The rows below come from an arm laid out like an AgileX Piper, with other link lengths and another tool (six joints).
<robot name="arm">
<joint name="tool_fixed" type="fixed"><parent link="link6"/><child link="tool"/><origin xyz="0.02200 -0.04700 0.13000" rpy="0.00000 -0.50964 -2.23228"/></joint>
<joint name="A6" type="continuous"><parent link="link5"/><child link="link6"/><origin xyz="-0.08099 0.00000 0.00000" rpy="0.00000 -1.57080 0.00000"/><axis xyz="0 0 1"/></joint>
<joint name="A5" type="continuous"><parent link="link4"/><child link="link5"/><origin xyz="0.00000 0.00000 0.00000" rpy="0.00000 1.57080 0.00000"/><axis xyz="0 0 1"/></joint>
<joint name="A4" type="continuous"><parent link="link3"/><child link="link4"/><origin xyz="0.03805 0.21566 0.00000" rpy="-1.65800 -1.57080 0.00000"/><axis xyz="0 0 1"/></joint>
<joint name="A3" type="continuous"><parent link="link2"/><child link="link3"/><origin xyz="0.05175 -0.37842 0.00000" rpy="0.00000 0.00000 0.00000"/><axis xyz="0 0 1"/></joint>
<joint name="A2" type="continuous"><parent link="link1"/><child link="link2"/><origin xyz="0.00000 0.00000 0.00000" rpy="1.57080 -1.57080 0.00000"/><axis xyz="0 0 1"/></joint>
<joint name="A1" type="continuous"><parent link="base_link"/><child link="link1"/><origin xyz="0.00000 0.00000 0.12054" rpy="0.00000 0.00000 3.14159"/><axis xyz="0 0 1"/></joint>
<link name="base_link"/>
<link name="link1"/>
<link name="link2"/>
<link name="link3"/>
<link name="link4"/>
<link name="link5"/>
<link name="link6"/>
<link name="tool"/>
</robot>
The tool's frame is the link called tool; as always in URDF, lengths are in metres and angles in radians. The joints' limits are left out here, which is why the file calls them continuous.
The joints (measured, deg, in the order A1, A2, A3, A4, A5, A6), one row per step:
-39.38, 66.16, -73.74, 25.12, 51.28, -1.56
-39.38, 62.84, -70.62, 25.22, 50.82, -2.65
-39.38, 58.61, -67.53, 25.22, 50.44, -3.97
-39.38, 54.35, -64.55, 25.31, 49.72, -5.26
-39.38, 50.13, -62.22, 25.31, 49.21, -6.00
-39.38, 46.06, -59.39, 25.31, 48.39, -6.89
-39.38, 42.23, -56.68, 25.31, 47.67, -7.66
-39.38, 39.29, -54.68, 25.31, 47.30, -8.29
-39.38, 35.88, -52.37, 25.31, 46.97, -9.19
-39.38, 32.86, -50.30, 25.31, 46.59, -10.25
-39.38, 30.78, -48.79, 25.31, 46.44, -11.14
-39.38, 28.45, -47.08, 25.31, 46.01, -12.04
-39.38, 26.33, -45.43, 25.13, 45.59, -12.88
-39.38, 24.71, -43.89, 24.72, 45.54, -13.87
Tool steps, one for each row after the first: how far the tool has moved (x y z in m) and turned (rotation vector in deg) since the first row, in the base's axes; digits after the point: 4 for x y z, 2 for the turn. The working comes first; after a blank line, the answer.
Tool pose at each row, in the base's axes (x y z in m, rotation vector in deg; the steps are taken from these numbers as rounded here):
0.2437, -0.0690, 0.4112, 2.67, 95.04, -14.67
0.2280, -0.0571, 0.4062, 1.48, 94.56, -15.28
0.2088, -0.0429, 0.4027, -0.36, 93.42, -16.45
0.1909, -0.0296, 0.3991, -2.12, 91.82, -17.86
0.1739, -0.0168, 0.3973, -3.55, 89.85, -19.36
0.1581, -0.0055, 0.3913, -4.85, 88.19, -20.79
0.1439, 0.0048, 0.3839, -5.98, 86.70, -22.07
0.1331, 0.0127, 0.3773, -6.92, 85.63, -22.99
0.1209, 0.0215, 0.3686, -8.18, 84.48, -24.05
0.1107, 0.0285, 0.3601, -9.54, 83.43, -25.15
0.1038, 0.0332, 0.3529, -10.62, 82.88, -25.85
0.0967, 0.0377, 0.3452, -11.68, 82.06, -26.77
0.0903, 0.0410, 0.3371, -12.71, 81.46, -27.75
0.0848, 0.0430, 0.3277, -13.92, 81.63, -28.52

-0.0157, 0.0119, -0.0050, -1.16, -0.32, 0.43
-0.0349, 0.0261, -0.0085, -3.14, -1.16, 0.98
-0.0528, 0.0394, -0.0121, -5.31, -2.43, 1.35
-0.0698, 0.0522, -0.0139, -7.39, -4.06, 1.46
-0.0856, 0.0635, -0.0199, -9.33, -5.40, 1.50
-0.0998, 0.0738, -0.0273, -11.06, -6.58, 1.52
-0.1106, 0.0817, -0.0339, -12.38, -7.40, 1.62
-0.1228, 0.0905, -0.0426, -14.01, -8.23, 1.84
-0.1330, 0.0975, -0.0511, -15.71, -8.94, 2.10
-0.1399, 0.1022, -0.0583, -16.91, -9.23, 2.40
-0.1470, 0.1067, -0.0660, -18.29, -9.75, 2.56
-0.1534, 0.1100, -0.0741, -19.65, -10.04, 2.65
-0.1589, 0.1120, -0.0835, -20.87, -9.57, 2.96

